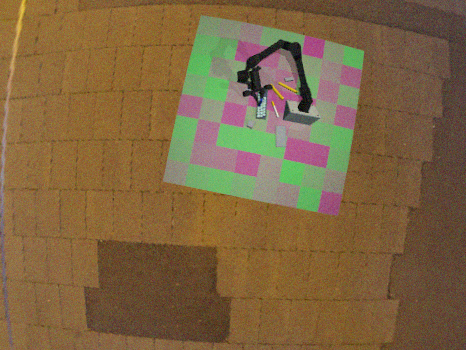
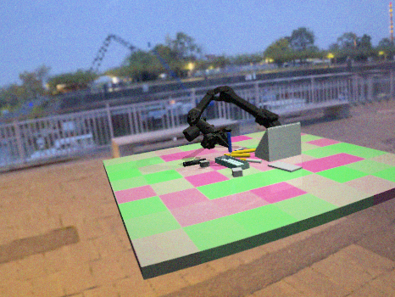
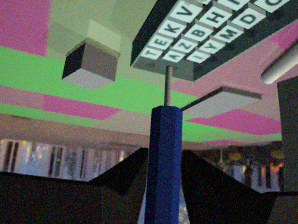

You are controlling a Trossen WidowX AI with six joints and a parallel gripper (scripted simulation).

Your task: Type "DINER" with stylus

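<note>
The white pen lies 110 mm behind my gripper tip, 40 mm to the right of it and 100 mm below it. The rest, counted from my gripper tip: blue stylus (10 mm below); flat grey slab (200 mm behind, 150 mm to the left, 100 mm below); black bar (130 mm ahead, 180 mm to the right, 100 mm below).
</note>
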